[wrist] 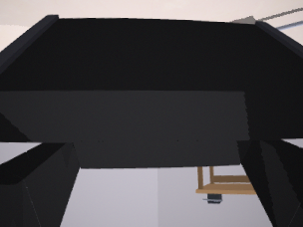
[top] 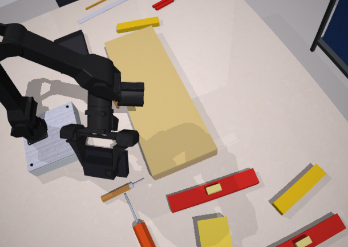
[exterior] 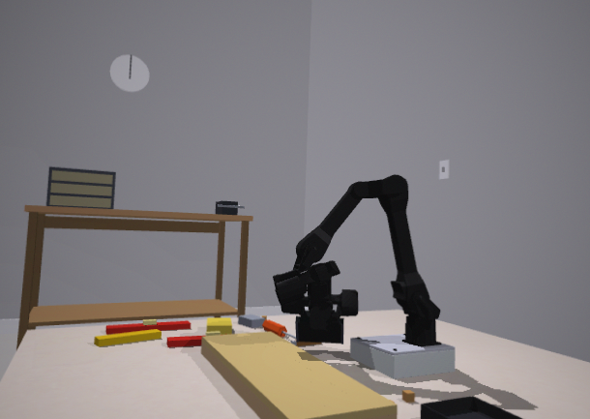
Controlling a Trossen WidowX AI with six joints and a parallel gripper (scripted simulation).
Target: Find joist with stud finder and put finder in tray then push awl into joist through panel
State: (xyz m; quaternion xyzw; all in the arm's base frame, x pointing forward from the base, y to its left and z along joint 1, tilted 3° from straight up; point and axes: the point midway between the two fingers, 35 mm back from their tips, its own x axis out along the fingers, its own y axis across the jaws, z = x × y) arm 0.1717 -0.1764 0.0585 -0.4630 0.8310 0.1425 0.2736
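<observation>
My gripper tip is now 1 cm short of the stud finder, 1 cm to the left of it and 1 cm above it. Round my gripper tip: black tray: 52 cm to the left, 7 cm below; orange screwdriver: 3 cm ahead, 14 cm to the right, 7 cm below; ruler: 20 cm ahead, 71 cm to the left, 8 cm below.
</observation>
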